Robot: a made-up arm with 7 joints. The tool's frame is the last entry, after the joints. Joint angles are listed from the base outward.
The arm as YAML. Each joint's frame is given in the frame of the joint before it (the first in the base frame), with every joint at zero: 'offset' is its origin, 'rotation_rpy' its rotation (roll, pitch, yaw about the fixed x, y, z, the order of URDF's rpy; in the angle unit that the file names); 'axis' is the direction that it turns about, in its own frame. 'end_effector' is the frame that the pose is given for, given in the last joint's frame.
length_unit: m
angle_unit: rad
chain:
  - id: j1
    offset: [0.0, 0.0, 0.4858]
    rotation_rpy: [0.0, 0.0, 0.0]
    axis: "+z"
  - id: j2
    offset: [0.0, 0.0, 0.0]
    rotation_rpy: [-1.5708, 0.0, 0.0]
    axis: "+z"
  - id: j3
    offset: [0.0, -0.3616, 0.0]
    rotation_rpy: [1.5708, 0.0, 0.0]
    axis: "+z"
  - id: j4
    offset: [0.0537, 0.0, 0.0]
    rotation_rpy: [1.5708, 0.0, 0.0]
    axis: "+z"
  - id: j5
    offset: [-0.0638, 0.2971, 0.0]
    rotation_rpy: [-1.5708, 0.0, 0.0]
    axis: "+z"
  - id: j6
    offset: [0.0, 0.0, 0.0]
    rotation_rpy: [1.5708, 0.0, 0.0]
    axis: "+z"
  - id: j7
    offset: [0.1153, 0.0, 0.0]
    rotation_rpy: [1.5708, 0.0, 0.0]
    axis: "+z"
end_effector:
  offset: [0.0, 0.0, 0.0]
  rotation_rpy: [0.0, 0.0, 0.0]
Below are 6 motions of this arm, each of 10 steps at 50 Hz.
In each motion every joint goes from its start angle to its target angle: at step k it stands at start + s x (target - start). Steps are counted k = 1, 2, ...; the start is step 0. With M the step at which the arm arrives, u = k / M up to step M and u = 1 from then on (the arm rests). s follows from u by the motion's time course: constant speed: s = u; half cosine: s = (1 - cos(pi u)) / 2; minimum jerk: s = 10 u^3 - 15 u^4 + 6 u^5.
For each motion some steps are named. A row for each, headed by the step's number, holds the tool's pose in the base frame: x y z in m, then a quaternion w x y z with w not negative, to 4 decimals.
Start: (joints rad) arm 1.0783 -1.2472 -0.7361 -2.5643 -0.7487 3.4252 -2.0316
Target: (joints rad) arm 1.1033 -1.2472 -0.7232 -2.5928 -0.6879 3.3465 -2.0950
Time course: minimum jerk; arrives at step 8
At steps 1, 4, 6, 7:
1: 0.0853 -0.1771 0.8279 0.5278 0.0924 0.5452 0.6447
4: 0.0913 -0.1714 0.8280 0.5164 0.0897 0.5650 0.6372
6: 0.0963 -0.1665 0.8279 0.5066 0.0866 0.5812 0.6309
7: 0.0973 -0.1654 0.8278 0.5044 0.0858 0.5848 0.6295

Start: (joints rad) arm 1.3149 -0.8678 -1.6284 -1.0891 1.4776 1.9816 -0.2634
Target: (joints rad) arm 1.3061 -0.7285 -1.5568 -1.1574 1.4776 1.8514 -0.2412
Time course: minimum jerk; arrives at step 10
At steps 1, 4, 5, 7, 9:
1: 0.2354 -0.5859 0.8284 0.7738 -0.3277 0.1360 -0.5247
4: 0.2492 -0.5613 0.8546 0.7793 -0.3532 0.1072 -0.5064
5: 0.2574 -0.5459 0.8692 0.7820 -0.3682 0.0906 -0.4947
7: 0.2724 -0.5159 0.8946 0.7857 -0.3956 0.0606 -0.4716
9: 0.2792 -0.5015 0.9055 0.7869 -0.4081 0.0471 -0.4604

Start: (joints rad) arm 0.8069 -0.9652 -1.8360 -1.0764 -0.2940 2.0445 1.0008
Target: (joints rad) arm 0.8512 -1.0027 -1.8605 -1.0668 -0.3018 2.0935 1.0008
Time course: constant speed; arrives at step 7
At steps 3, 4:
3: -0.1490 -0.6623 0.7835 0.2605 -0.3101 0.8614 -0.3065
4: -0.1474 -0.6643 0.7803 0.2613 -0.3094 0.8611 -0.3073

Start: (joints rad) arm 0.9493 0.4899 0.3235 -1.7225 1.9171 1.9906 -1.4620
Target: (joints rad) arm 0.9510 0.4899 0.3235 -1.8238 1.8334 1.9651 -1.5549
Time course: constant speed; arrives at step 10
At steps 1, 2, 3, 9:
1: 0.2404 0.5144 0.5785 0.7534 -0.5046 -0.4216 0.0038
2: 0.2391 0.5131 0.5752 0.7505 -0.5044 -0.4270 0.0049
3: 0.2379 0.5118 0.5720 0.7476 -0.5042 -0.4323 0.0060
9: 0.2303 0.5030 0.5530 0.7308 -0.5009 -0.4635 0.0142

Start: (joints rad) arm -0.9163 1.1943 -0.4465 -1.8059 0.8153 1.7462 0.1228
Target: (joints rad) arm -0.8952 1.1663 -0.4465 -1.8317 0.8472 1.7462 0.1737
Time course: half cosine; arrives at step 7
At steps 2, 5, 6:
2: 0.1167 -0.5049 0.2239 0.3185 -0.4312 0.7693 0.3476
5: 0.1220 -0.5017 0.2299 0.3178 -0.4173 0.7778 0.3463
6: 0.1231 -0.5009 0.2313 0.3177 -0.4142 0.7796 0.3460

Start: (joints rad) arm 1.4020 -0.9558 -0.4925 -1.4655 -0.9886 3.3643 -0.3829
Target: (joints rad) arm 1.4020 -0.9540 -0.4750 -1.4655 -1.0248 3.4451 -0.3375
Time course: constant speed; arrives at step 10
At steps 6, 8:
6: 0.0178 -0.2425 1.0381 0.0539 0.1402 0.1620 0.9753
8: 0.0160 -0.2418 1.0364 0.0511 0.1310 0.1609 0.9769

